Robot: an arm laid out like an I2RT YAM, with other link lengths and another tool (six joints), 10 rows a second.
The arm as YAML. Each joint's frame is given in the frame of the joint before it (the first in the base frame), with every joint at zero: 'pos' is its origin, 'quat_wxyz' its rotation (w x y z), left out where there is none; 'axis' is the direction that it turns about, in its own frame. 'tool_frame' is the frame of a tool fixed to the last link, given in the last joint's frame.
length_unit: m
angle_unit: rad
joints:
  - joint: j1
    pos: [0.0, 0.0, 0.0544]
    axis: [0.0, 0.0, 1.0]
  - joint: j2
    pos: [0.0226, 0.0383, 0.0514]
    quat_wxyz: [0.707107, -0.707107, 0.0, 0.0]
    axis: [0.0, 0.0, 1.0]
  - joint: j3
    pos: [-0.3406, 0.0, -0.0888]
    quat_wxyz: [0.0, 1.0, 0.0, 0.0]
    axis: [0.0, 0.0, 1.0]
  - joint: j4
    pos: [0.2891, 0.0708, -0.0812]
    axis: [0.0, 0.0, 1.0]
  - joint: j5
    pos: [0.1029, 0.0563, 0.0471]
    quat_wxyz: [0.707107, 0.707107, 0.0, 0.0]
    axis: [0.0, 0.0, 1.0]
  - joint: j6
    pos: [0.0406, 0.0, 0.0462]
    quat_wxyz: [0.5, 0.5, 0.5, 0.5]
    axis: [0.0, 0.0, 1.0]
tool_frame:
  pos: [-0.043, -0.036, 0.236]
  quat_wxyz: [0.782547, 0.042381, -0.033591, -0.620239]
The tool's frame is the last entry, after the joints.
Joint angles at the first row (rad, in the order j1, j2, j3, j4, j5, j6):
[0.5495 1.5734 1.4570 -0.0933 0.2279 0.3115]
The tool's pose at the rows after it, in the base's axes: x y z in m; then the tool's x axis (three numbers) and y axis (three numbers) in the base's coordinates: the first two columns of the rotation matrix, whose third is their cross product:
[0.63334, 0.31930, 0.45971, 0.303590, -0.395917, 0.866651, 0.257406, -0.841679, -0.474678]
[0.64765, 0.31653, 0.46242, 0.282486, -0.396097, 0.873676, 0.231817, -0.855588, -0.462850]
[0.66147, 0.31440, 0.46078, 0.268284, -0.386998, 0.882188, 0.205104, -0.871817, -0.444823]
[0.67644, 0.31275, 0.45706, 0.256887, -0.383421, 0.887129, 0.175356, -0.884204, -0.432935]
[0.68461, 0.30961, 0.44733, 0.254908, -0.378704, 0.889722, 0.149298, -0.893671, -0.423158]
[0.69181, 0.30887, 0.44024, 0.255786, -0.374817, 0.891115, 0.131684, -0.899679, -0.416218]
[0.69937, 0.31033, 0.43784, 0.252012, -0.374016, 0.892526, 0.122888, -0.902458, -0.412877]
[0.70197, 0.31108, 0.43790, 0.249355, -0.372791, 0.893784, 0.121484, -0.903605, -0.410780]
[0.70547, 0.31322, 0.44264, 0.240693, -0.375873, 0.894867, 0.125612, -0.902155, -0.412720]
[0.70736, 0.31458, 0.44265, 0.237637, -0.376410, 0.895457, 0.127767, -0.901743, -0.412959]
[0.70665, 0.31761, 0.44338, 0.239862, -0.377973, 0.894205, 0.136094, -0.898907, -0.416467]
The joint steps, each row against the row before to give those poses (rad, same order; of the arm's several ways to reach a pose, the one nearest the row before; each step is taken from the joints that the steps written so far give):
[0.0000 0.0191 0.0199 -0.0038 0.0321 -0.0027]
[0.0000 0.0370 0.0435 -0.0034 0.0370 -0.0069]
[0.0000 0.0377 0.0423 -0.0099 0.0351 -0.0118]
[0.0000 0.0424 0.0435 -0.0084 0.0347 -0.0038]
[0.0000 0.0210 0.0076 -0.0004 0.0259 -0.0004]
[0.0000 0.0213 0.0149 -0.0050 0.0164 0.0004]
[0.0000 0.0241 0.0225 0.0000 0.0103 -0.0008]
[0.0000 0.0083 0.0088 0.0012 0.0031 -0.0023]
[0.0000 0.0119 0.0172 0.0057 0.0004 -0.0022]
[0.0000 0.0061 0.0026 0.0076 -0.0004 -0.0016]
[0.0012 0.0004 0.0000 0.0031 -0.0080 0.0012]

